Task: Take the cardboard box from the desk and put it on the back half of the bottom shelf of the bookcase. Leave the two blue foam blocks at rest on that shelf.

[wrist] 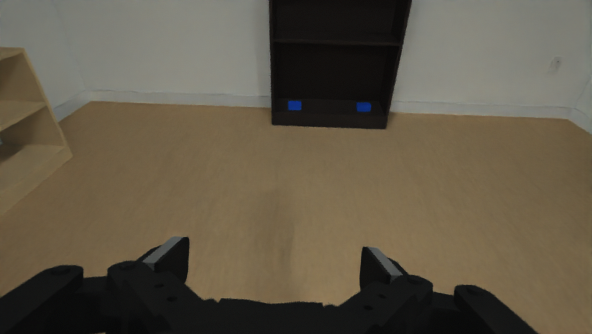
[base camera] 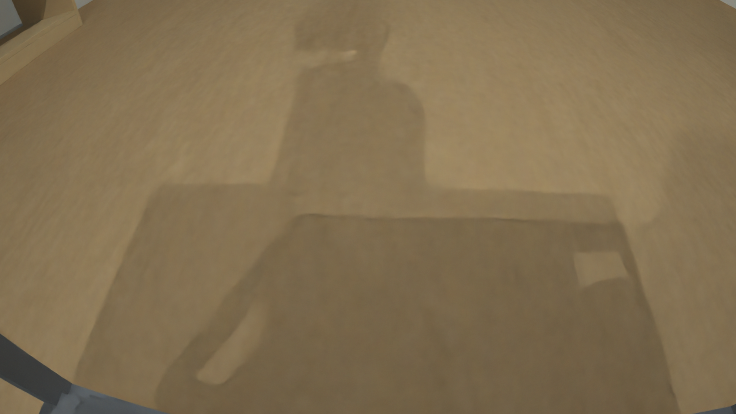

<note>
I see my gripper (wrist: 275, 261) and a dark bookcase (wrist: 329, 79).
</note>
